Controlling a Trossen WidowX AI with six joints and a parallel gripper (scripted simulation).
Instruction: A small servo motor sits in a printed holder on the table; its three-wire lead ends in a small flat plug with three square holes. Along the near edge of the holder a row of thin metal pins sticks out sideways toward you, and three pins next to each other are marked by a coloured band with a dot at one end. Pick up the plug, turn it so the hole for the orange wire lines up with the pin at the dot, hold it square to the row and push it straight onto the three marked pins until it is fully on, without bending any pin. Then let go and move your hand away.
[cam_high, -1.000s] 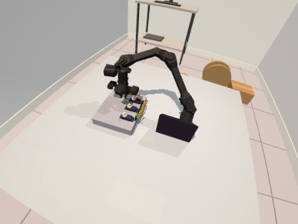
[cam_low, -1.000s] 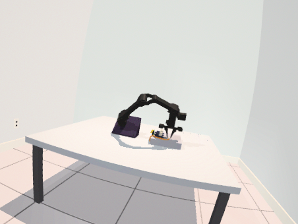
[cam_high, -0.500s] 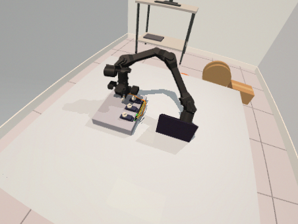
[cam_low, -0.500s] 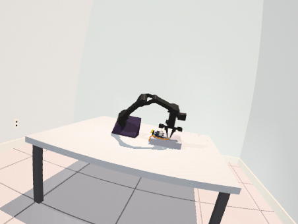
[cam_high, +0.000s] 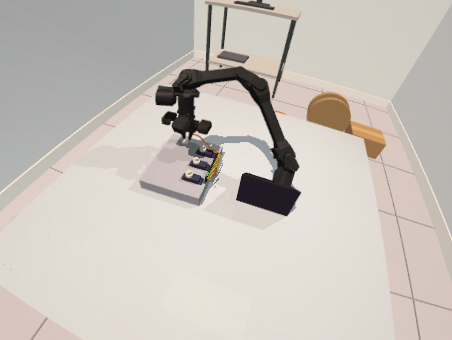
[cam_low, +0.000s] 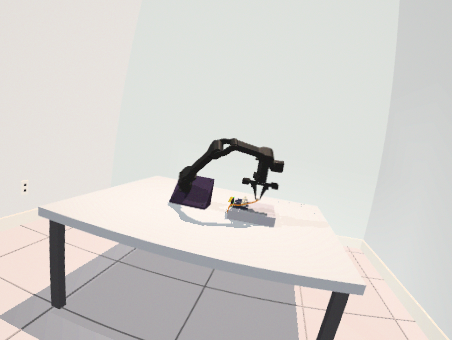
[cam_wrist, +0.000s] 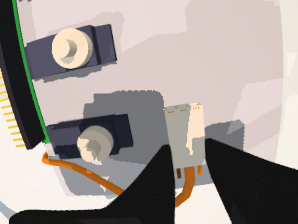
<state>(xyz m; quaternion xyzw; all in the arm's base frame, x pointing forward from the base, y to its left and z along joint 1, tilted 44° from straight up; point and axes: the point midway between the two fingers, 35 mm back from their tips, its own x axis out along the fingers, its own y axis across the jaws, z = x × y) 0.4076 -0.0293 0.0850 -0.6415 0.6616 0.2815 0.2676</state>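
Now: gripper tip 13 cm past the green band, 12 cm to the right of it and 3 cm above it. Also, from my gripper tip: grey printed holder (8 cm below, 7 cm to the left, 3 cm ahead).
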